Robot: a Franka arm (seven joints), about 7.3 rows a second.
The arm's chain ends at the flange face. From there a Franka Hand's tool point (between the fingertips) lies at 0.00 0.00 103.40 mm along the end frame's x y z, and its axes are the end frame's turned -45 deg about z.
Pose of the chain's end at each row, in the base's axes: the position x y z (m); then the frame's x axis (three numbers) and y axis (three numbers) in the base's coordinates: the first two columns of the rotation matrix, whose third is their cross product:
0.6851 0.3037 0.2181 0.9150 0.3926 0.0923 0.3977 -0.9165 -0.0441
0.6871 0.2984 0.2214 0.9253 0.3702 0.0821 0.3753 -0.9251 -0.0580
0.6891 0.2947 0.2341 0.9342 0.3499 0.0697 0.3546 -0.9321 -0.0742
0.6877 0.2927 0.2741 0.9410 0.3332 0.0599 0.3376 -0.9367 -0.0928
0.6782 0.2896 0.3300 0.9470 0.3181 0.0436 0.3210 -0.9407 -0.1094
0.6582 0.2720 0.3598 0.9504 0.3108 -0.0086 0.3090 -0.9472 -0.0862
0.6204 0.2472 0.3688 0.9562 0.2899 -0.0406 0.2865 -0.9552 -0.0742
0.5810 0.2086 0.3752 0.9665 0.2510 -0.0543 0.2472 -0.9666 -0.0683
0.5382 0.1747 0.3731 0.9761 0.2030 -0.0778 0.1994 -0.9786 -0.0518
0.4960 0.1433 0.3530 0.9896 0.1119 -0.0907 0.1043 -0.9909 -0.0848
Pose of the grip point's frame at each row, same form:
0.6921 0.3117 0.1152 0.3658 0.9257 0.0964 0.9282 -0.3705 0.0341
0.6927 0.3071 0.1185 0.3889 0.9159 0.0991 0.9197 -0.3924 0.0170
0.6931 0.3044 0.1312 0.4098 0.9065 0.1018 0.9113 -0.4117 -0.0032
0.6903 0.3038 0.1713 0.4267 0.8980 0.1080 0.9041 -0.4267 -0.0233
0.6788 0.3018 0.2273 0.4426 0.8901 0.1082 0.8966 -0.4402 -0.0465
0.6546 0.2802 0.2568 0.4535 0.8895 0.0549 0.8905 -0.4500 -0.0670
0.6142 0.2533 0.2658 0.4735 0.8804 0.0238 0.8787 -0.4704 -0.0812
0.5738 0.2140 0.2722 0.5086 0.8610 0.0099 0.8582 -0.5060 -0.0867
0.5292 0.1783 0.2701 0.5492 0.8355 -0.0184 0.8312 -0.5484 -0.0916
0.4857 0.1510 0.2504 0.6260 0.7798 -0.0042 0.7735 -0.6215 -0.1241

